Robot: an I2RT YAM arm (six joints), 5 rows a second.
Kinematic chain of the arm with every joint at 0, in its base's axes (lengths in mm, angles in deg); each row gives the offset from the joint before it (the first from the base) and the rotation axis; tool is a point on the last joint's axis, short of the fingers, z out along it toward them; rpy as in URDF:
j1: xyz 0 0 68 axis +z
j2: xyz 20 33.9 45.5 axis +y
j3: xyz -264 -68.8 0 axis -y
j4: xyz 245 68.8 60 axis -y
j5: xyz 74 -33.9 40.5 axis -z
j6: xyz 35.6 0 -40.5 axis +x
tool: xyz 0 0 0 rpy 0 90 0
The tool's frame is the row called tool.
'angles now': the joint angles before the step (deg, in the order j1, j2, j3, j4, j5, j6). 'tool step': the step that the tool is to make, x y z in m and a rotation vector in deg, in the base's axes. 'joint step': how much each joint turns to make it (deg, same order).
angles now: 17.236, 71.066, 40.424, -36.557, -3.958, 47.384
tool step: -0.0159, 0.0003, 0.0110, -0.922, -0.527, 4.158
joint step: 1.390, -4.635, -0.237, -4.388, -0.115, -2.962
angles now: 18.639, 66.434, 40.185, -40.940, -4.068, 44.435
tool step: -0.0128, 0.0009, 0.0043, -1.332, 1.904, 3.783
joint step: 1.427, -2.265, 0.132, -4.814, -0.286, -2.428
